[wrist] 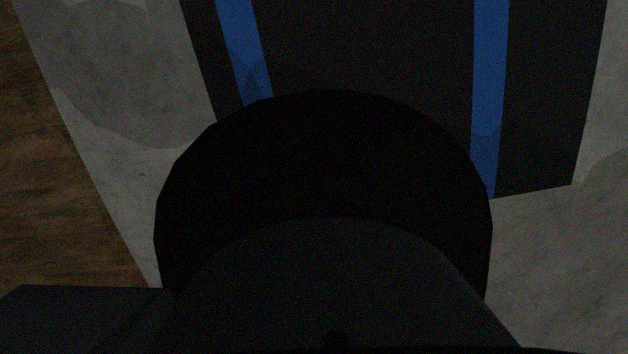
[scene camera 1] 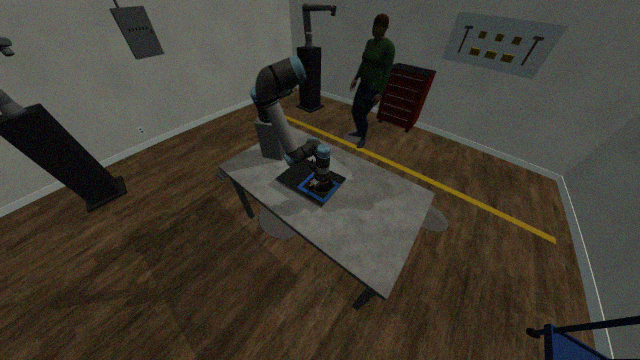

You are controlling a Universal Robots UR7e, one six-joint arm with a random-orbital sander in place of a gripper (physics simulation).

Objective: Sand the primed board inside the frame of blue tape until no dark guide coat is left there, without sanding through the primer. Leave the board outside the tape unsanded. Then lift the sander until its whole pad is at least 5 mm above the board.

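Observation:
Scene camera 1 shows a dark guide coat point(scene camera 1: 295, 175), and the wrist view also shows the dark guide coat point(wrist: 425, 61).

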